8 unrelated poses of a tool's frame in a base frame.
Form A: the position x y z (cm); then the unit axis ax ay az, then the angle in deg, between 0 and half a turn.
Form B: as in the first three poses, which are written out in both.
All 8 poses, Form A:
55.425 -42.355 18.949 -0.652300 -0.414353 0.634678 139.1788
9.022 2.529 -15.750 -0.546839 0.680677 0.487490 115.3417
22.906 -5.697 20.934 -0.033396 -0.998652 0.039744 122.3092
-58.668 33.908 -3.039 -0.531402 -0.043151 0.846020 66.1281
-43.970 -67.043 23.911 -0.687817 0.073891 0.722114 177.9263
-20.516 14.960 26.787 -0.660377 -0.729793 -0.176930 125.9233
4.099 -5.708 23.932 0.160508 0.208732 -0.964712 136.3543
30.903 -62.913 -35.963 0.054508 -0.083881 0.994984 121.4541
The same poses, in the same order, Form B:
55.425 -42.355 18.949 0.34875 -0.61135 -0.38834 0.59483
9.022 2.529 -15.750 0.53478 -0.46207 0.57517 0.41192
22.906 -5.697 20.934 0.48245 -0.02925 -0.87474 0.03481
-58.668 33.908 -3.039 0.83806 -0.28992 -0.02354 0.46157
-43.970 -67.043 23.911 0.01810 -0.68770 0.07388 0.72200
-20.516 14.960 26.787 0.45459 -0.58820 -0.65003 -0.15759
4.099 -5.708 23.932 0.37174 0.14901 0.19377 -0.89558
30.903 -62.913 -35.963 0.48897 0.04755 -0.07317 0.86792

